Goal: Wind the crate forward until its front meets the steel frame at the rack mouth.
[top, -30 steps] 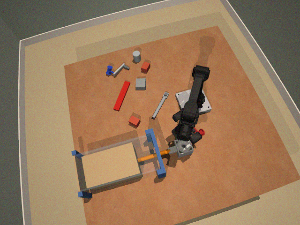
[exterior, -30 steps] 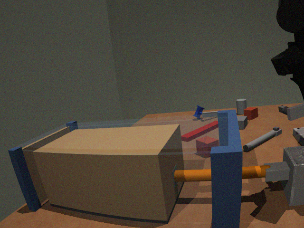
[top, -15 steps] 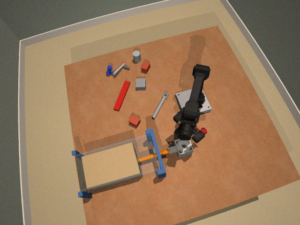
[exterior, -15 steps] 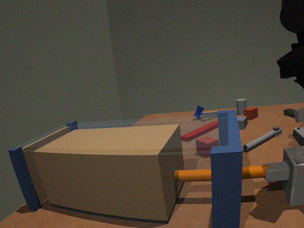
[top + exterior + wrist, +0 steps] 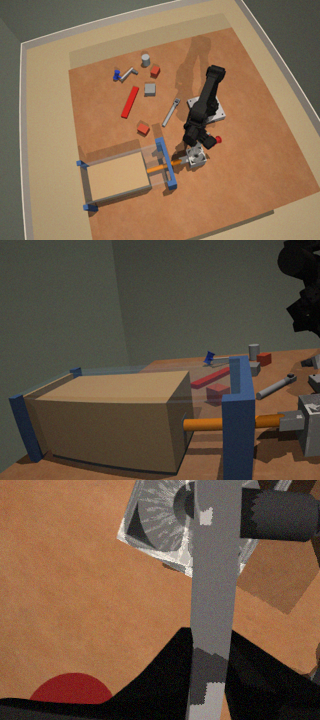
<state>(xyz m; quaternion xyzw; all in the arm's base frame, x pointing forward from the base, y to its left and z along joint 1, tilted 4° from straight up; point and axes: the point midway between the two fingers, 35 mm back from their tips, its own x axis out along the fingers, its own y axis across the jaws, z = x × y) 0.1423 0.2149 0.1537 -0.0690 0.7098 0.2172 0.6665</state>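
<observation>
Now: gripper tip 60 mm past the red knob, 30 mm below it and 10 mm to the right of it. Also, from my gripper tip: winch handle 10 mm behind, 10 mm above; grey winch 130 mm below, 30 mm to the left, 20 mm ahead; blue frame 200 mm ahead, 60 mm below, 40 mm to the left.
</observation>
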